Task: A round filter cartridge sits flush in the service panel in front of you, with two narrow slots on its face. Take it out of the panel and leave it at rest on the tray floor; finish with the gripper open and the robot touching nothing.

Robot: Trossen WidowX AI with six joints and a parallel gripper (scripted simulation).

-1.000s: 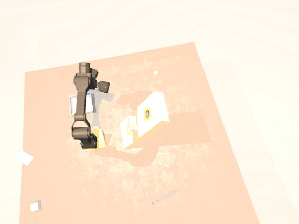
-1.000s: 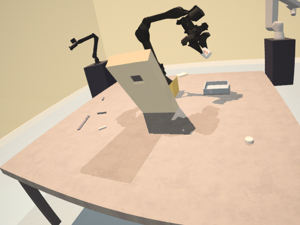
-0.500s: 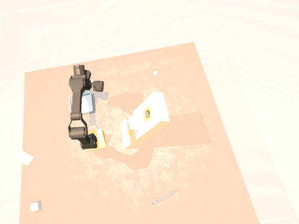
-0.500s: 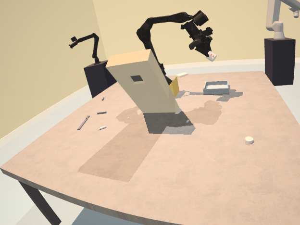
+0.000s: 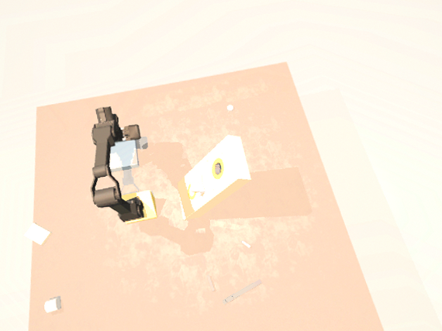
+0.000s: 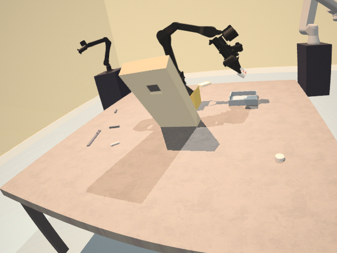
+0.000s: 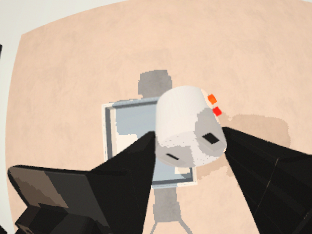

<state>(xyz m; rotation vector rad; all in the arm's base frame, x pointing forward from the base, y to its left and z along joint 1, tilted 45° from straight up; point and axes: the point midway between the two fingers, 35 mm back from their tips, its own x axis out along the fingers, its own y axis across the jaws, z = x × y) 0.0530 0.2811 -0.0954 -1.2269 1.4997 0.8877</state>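
The tray lies 50 mm behind my gripper tip and 160 mm below it. From my gripper tip the other things lie so: sloped service panel 300 mm ahead, 330 mm to the right, 10 mm above; then white flat piece 460 mm behind, 250 mm to the right, 160 mm below; then white round filter cartridge right at my gripper tip.
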